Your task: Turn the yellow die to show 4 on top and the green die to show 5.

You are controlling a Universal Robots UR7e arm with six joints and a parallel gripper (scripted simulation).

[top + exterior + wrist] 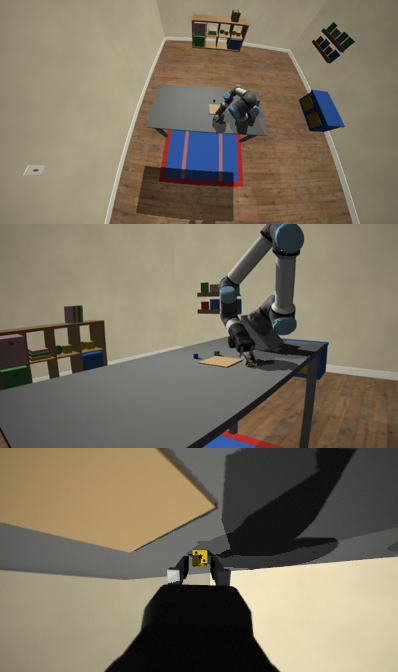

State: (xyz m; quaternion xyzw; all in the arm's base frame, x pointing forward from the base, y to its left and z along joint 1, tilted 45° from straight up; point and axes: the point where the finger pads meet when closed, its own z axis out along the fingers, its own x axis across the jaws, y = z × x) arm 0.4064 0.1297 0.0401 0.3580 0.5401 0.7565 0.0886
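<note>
The yellow die is 10 mm below my hand. The rest, counted from my hand: tan mat 130 mm to the right, 20 mm below; then blue die 10 mm behind, 270 mm to the right, 10 mm below; then green die 100 mm behind, 210 mm to the right, 10 mm below.
</note>
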